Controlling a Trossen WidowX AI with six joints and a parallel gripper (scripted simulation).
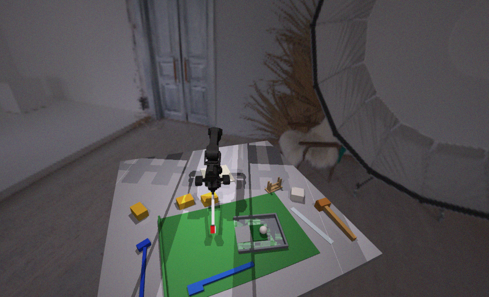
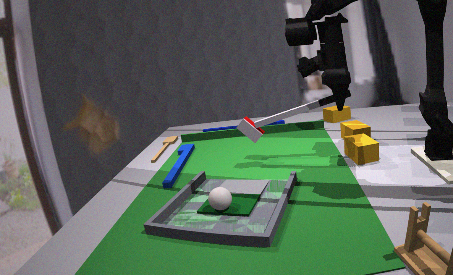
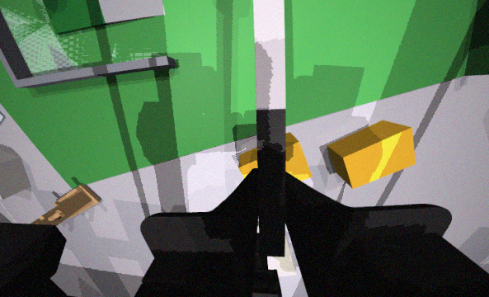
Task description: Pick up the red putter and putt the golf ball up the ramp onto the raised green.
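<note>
My gripper tip is now 120 mm short of the red putter and 10 mm above it. From my gripper tip the other things lie so: green mat 220 mm ahead, 90 mm to the left, 120 mm below; then white golf ball 230 mm ahead, 240 mm to the left, 100 mm below; then grey-walled frame 210 mm ahead, 240 mm to the left, 120 mm below.
</note>
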